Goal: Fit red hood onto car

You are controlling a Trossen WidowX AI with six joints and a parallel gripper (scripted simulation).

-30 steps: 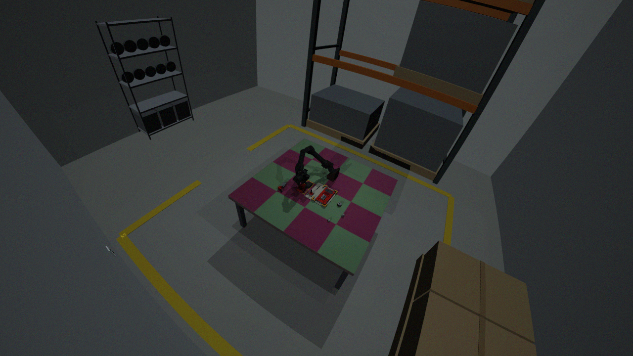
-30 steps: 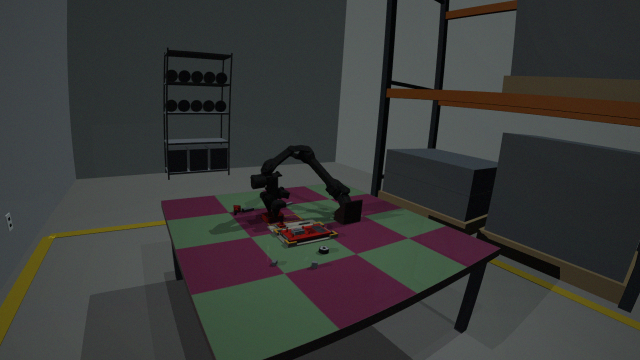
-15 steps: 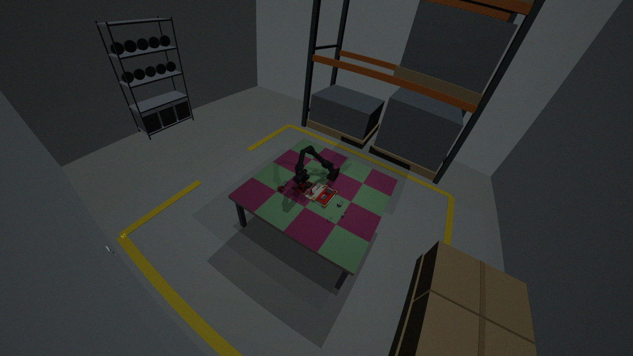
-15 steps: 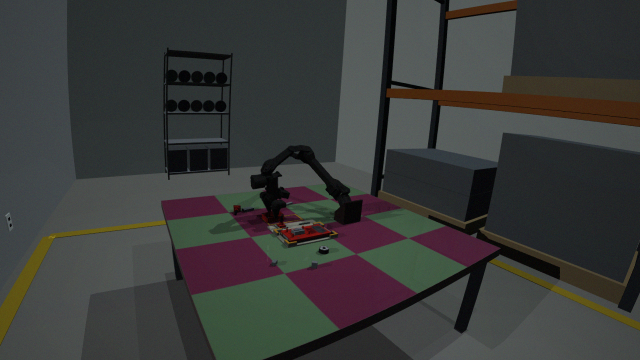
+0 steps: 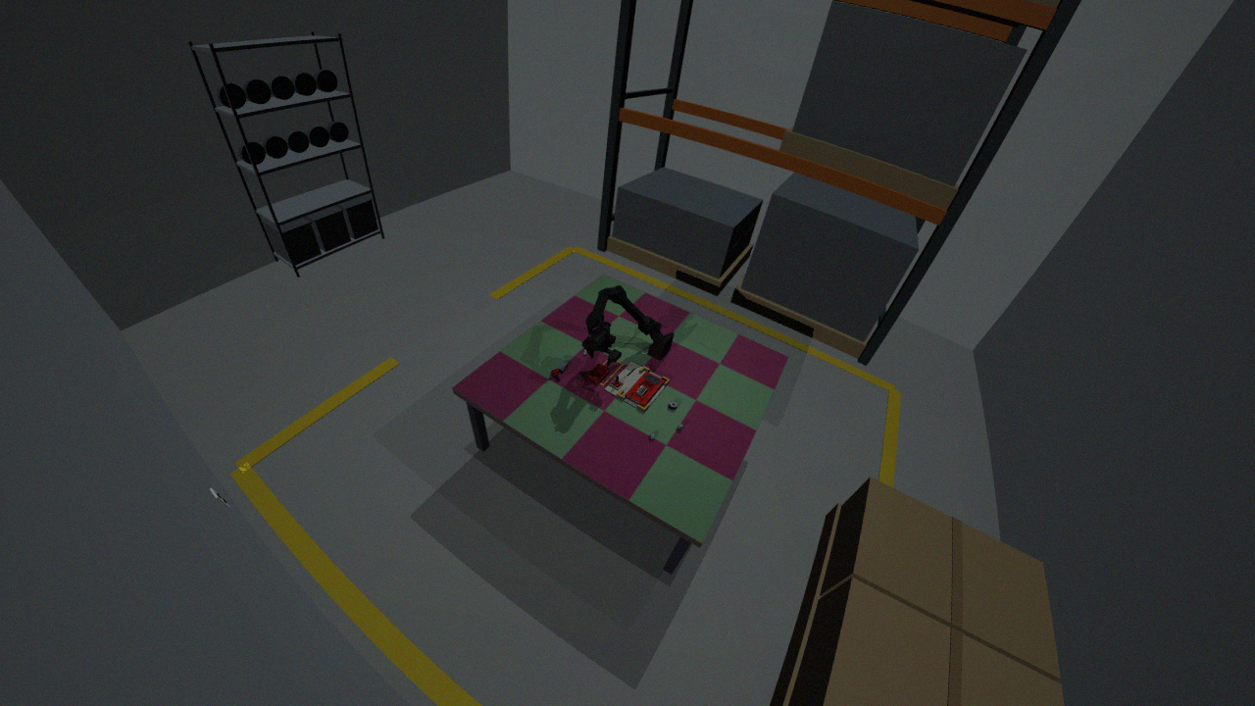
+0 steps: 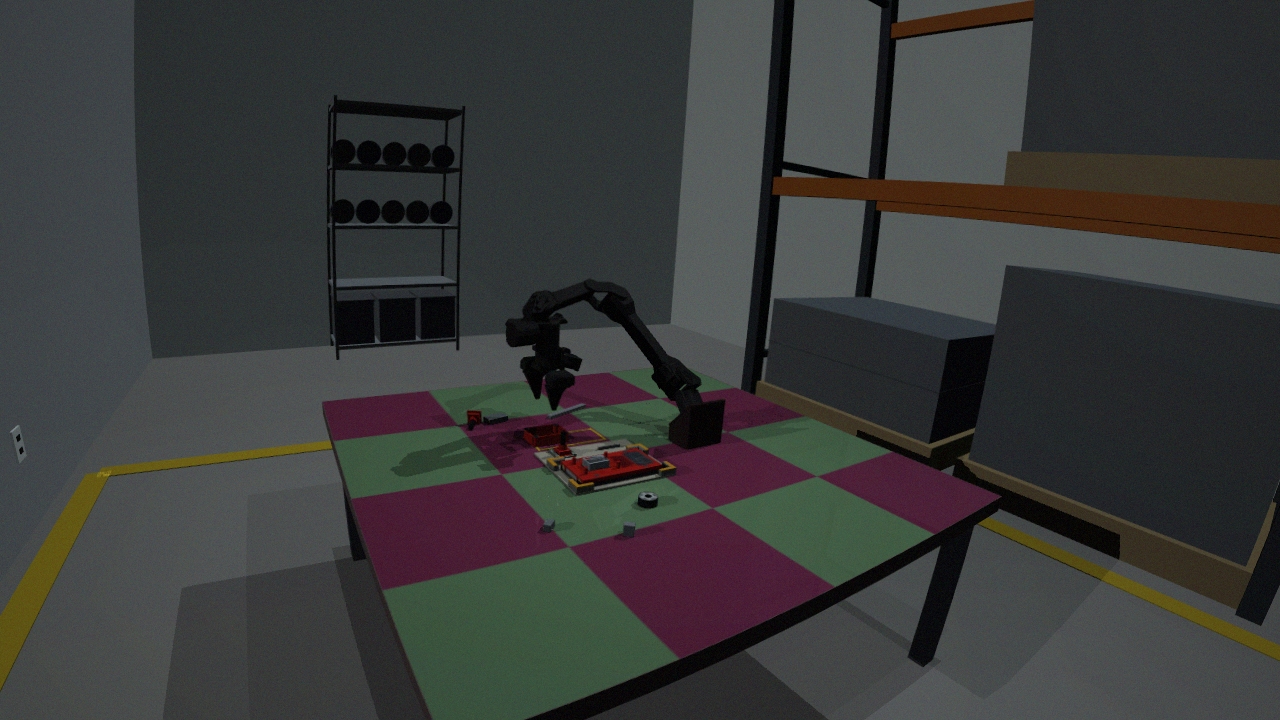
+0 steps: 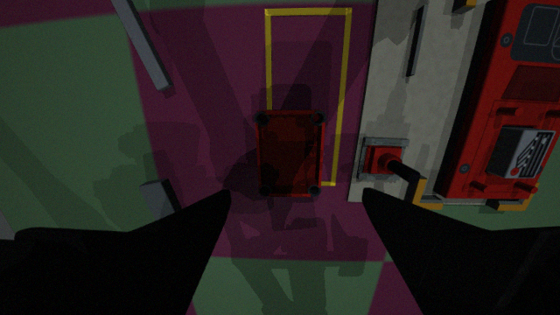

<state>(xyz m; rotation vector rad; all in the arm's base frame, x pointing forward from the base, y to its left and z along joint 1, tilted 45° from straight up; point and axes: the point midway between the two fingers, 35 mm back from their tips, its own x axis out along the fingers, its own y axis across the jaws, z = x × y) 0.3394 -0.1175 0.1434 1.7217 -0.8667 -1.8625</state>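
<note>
The red hood is 9 cm below my gripper tip. From my gripper tip the other things lie so: grey engine block: 1 cm ahead, 24 cm to the left, 7 cm below; grey bar: 16 cm behind, 15 cm to the right, 9 cm below; jig: 3 cm behind, 21 cm to the left, 8 cm below.
</note>
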